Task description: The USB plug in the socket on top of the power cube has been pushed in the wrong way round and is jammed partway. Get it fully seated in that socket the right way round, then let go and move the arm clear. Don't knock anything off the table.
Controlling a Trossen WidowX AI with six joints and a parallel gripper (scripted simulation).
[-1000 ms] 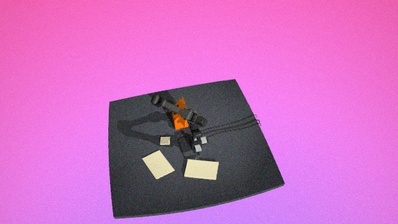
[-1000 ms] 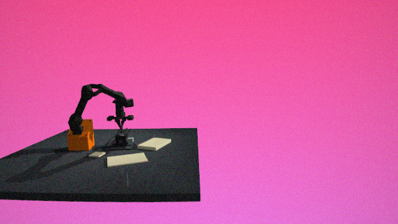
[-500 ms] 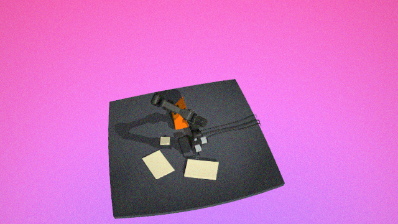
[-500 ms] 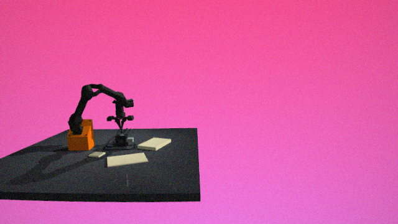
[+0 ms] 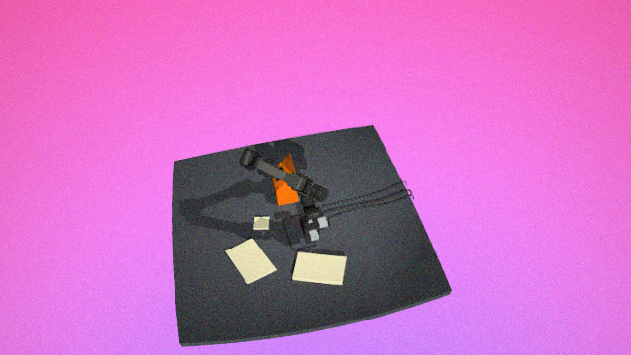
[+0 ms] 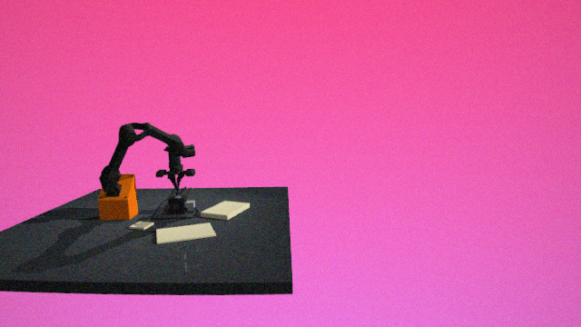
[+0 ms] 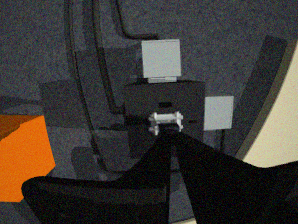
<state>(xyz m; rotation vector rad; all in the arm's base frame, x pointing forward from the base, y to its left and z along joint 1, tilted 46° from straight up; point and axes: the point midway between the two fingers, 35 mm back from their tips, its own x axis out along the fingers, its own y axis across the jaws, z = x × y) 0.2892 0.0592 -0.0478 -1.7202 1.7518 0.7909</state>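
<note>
The pale-rimmed socket lies 5 cm below my gripper tip. The rest, counted from my gripper tip: cream tile: 11 cm behind, 22 cm to the right, 11 cm below.
</note>
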